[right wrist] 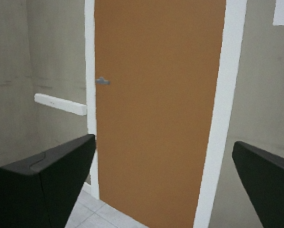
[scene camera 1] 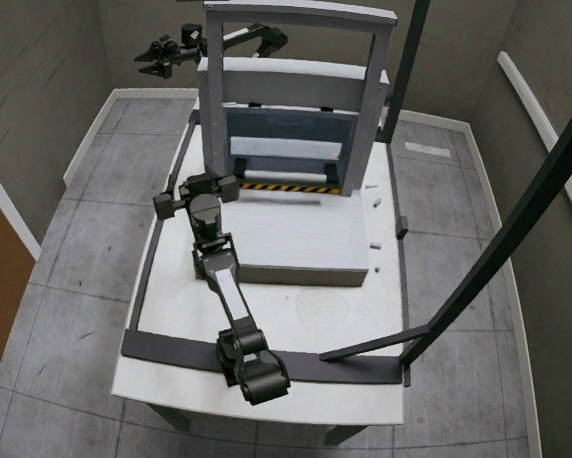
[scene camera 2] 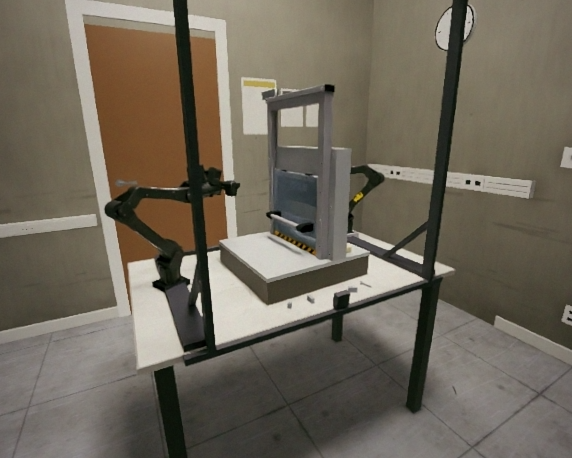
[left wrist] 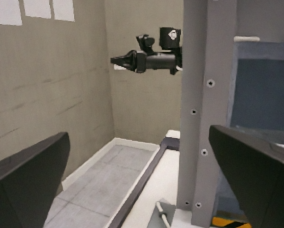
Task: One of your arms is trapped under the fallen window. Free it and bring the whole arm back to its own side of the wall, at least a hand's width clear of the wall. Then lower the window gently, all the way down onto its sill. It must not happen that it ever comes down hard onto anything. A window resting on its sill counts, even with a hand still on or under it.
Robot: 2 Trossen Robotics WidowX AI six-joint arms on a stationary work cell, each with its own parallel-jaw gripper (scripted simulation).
Path:
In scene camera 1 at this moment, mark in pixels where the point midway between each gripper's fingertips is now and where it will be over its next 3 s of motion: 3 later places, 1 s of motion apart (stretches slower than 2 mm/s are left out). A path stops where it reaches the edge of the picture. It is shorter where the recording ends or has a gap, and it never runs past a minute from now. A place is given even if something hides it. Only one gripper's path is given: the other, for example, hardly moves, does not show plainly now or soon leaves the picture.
My right gripper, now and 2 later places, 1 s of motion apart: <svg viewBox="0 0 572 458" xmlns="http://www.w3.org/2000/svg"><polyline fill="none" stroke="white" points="136,65 143,37 146,33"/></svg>

